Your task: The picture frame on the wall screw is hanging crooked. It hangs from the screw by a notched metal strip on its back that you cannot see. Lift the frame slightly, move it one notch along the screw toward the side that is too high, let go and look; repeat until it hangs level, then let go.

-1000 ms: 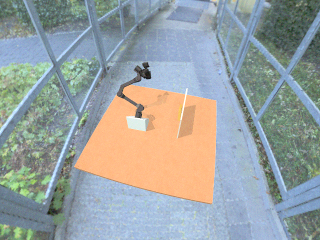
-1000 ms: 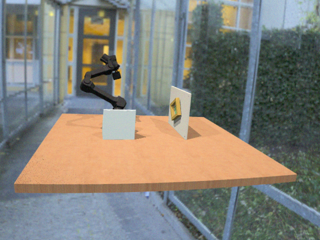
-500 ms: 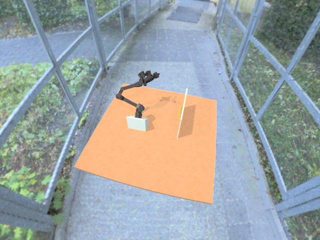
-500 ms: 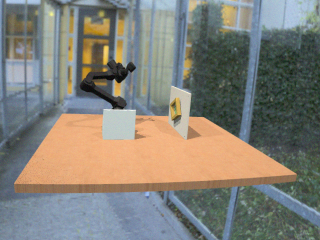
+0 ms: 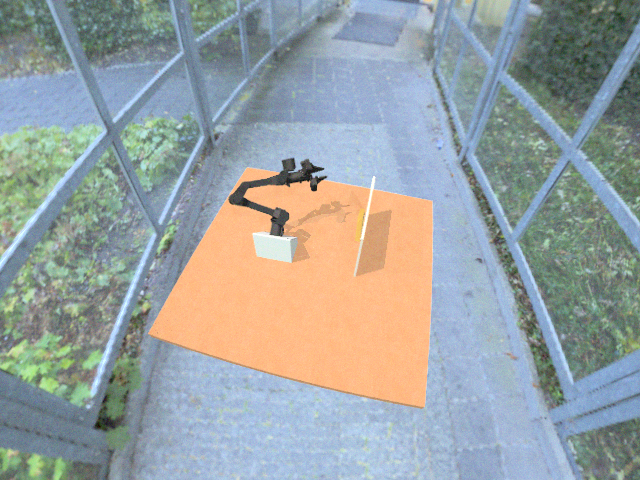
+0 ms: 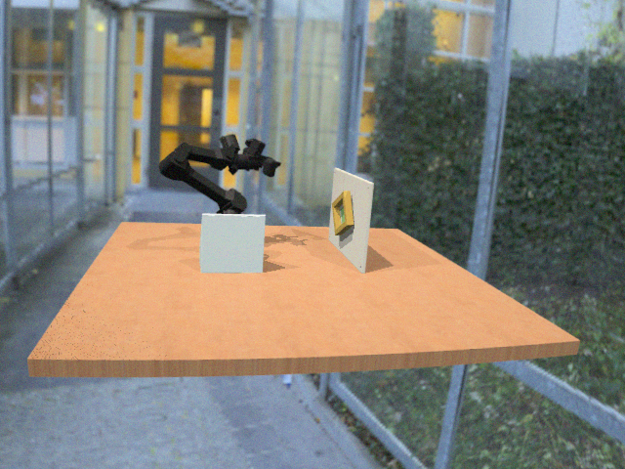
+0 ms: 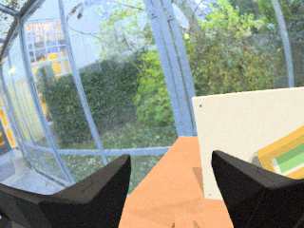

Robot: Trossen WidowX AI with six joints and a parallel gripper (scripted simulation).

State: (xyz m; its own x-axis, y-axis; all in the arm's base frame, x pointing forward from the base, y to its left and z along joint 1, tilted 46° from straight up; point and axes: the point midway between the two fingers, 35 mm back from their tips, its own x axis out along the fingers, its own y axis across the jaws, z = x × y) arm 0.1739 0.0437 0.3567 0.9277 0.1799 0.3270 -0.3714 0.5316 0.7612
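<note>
Now: gripper tip 210 mm to the left of the picture frame, 210 mm short of it and 160 mm above it.
</note>
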